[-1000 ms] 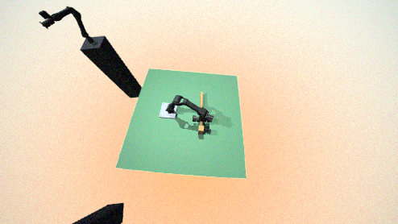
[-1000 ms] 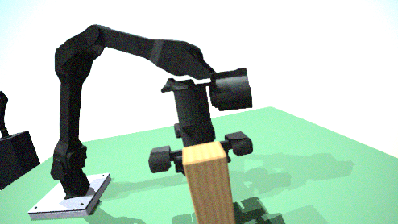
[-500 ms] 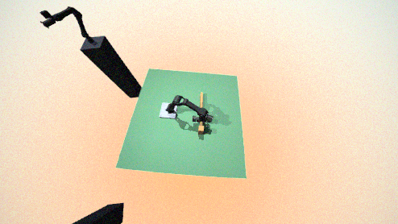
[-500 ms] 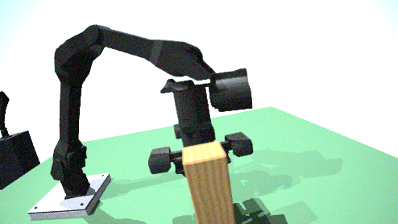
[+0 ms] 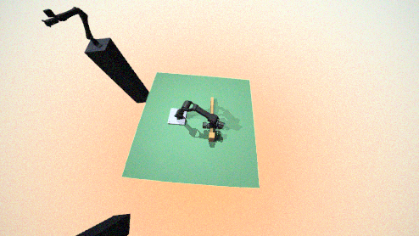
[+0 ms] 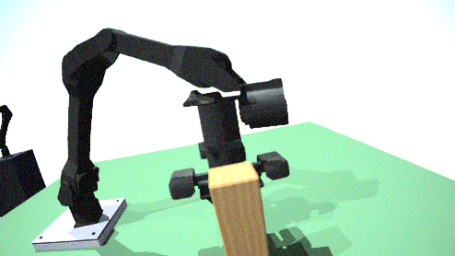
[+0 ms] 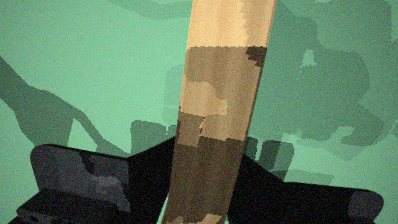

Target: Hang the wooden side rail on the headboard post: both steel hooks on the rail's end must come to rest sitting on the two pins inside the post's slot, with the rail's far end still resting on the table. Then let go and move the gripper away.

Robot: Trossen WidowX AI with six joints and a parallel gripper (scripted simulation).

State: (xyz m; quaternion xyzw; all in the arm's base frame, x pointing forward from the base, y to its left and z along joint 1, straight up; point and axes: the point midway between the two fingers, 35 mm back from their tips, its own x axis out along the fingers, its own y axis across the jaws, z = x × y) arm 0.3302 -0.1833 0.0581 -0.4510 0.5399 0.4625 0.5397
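My gripper tip is now 100 mm to the left of the wooden headboard post, 40 mm below it and 20 mm past it.
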